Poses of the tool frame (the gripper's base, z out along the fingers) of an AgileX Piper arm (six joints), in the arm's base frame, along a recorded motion.
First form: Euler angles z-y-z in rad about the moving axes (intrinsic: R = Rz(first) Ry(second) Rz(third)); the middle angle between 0 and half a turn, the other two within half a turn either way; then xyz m.
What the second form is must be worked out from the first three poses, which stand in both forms.
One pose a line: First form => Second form
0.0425, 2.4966, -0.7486, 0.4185, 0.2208, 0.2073 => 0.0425, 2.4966, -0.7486, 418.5, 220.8, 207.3
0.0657, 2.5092, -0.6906, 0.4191, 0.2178, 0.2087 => 0.0657, 2.5092, -0.6906, 419.1, 217.8, 208.7
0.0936, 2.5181, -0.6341, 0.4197, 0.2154, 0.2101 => 0.0936, 2.5181, -0.6341, 419.7, 215.4, 210.1
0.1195, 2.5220, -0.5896, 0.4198, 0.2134, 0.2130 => 0.1195, 2.5220, -0.5896, 419.8, 213.4, 213.0
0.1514, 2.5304, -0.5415, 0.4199, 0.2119, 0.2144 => 0.1514, 2.5304, -0.5415, 419.9, 211.9, 214.4
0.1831, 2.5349, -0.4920, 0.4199, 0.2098, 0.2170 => 0.1831, 2.5349, -0.4920, 419.9, 209.8, 217.0
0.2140, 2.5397, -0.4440, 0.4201, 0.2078, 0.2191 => 0.2140, 2.5397, -0.4440, 420.1, 207.8, 219.1
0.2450, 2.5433, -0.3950, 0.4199, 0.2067, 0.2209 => 0.2450, 2.5433, -0.3950, 419.9, 206.7, 220.9
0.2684, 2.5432, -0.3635, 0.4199, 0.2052, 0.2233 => 0.2684, 2.5432, -0.3635, 419.9, 205.2, 223.3
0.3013, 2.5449, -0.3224, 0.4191, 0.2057, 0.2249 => 0.3013, 2.5449, -0.3224, 419.1, 205.7, 224.9
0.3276, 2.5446, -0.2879, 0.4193, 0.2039, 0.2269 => 0.3276, 2.5446, -0.2879, 419.3, 203.9, 226.9
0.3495, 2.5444, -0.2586, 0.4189, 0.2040, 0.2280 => 0.3495, 2.5444, -0.2586, 418.9, 204.0, 228.0
